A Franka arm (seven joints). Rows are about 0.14 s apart.
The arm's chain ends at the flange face. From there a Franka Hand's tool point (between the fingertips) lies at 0.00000 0.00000 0.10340 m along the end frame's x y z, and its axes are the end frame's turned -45 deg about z.
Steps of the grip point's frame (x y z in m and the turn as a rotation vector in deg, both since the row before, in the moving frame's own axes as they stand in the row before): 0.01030 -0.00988 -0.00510 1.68 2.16 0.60; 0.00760 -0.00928 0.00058 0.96 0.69 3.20; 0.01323 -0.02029 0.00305 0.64 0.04 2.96; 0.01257 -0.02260 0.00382 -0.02 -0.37 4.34; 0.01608 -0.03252 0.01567 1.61 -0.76 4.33; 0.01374 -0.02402 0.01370 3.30 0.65 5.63
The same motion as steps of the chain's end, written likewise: -0.00034 -0.00937 -0.00498 2.72 0.34 0.60; -0.00090 -0.00982 0.00060 1.17 -0.19 3.20; -0.00425 -0.02282 0.00306 0.48 -0.42 2.96; -0.00663 -0.02535 0.00382 -0.28 -0.25 4.34; -0.00864 -0.03317 0.01572 0.60 -1.68 4.33; -0.00414 -0.02150 0.01388 2.79 -1.87 5.63
